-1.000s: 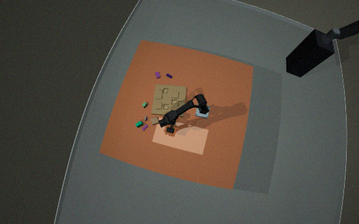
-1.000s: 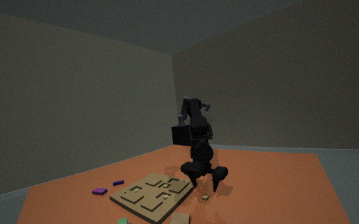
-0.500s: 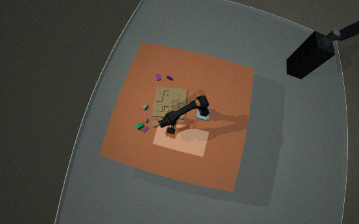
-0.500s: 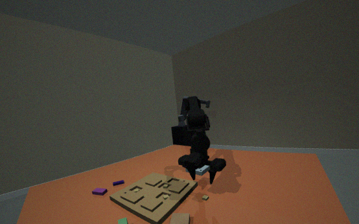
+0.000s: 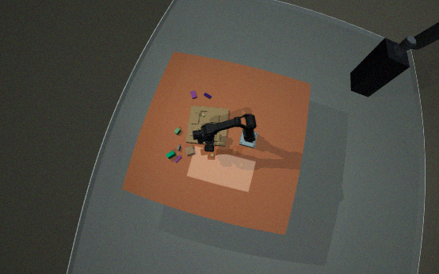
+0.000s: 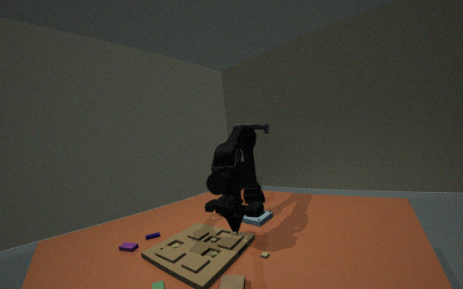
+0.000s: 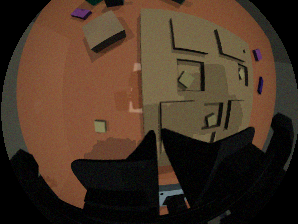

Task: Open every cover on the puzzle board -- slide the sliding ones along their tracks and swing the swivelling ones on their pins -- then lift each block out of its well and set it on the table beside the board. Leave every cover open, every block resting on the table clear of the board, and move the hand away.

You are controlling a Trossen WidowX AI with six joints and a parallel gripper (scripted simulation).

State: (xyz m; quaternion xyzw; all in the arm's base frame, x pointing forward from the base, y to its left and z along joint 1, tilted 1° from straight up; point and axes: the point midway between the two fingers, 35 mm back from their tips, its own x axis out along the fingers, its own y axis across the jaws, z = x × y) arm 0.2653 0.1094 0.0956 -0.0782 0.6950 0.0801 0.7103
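The tan puzzle board is 6 cm ahead of my gripper tip, 12 cm to the right of it and 6 cm below it. Also, from my gripper tip: dark purple block: 13 cm ahead, 37 cm to the right, 8 cm below.
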